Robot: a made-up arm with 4 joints.
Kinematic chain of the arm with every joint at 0, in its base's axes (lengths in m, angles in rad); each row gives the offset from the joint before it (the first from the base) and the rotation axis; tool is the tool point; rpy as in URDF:
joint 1: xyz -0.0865 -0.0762 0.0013 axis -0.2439 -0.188 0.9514
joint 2: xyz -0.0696 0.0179 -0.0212 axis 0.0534 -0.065 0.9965
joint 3: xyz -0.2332 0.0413 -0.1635 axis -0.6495 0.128 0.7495
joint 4: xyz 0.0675 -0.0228 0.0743 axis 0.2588 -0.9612 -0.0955
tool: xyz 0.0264 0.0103 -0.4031 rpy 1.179 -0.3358 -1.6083
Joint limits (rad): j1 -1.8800..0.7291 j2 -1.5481..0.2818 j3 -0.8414..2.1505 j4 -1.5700..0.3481
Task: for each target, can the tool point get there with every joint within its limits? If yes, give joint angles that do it. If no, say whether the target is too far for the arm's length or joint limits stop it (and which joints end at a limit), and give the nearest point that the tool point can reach.
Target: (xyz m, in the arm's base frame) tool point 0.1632 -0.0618 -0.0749
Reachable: no: joint limits stop it (at a limit: joint 1, joint 2, joint 3) | nearest point 0.0168 -0.2224 -0.1265 | short by 0.223 m
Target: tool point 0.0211 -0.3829 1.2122
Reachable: no: too far | nearest point 0.0554 0.0009 0.2489 | short by 1.038 m
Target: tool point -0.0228 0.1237 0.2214
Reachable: yes | joints -1.6796 -0.8685 1.8363 -1.3514
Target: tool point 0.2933 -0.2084 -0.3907
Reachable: no: joint limits stop it (at a limit: joint 1, joint 2, joint 3) | nearest point 0.3775 -0.0502 -0.3872 | short by 0.179 m
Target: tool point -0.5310 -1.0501 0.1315
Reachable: no: too far | nearest point -0.3330 -0.6285 -0.1189 | short by 0.529 m
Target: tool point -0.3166 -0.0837 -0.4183
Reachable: yes | joints 0.0771 -1.2420 1.7539 0.0930
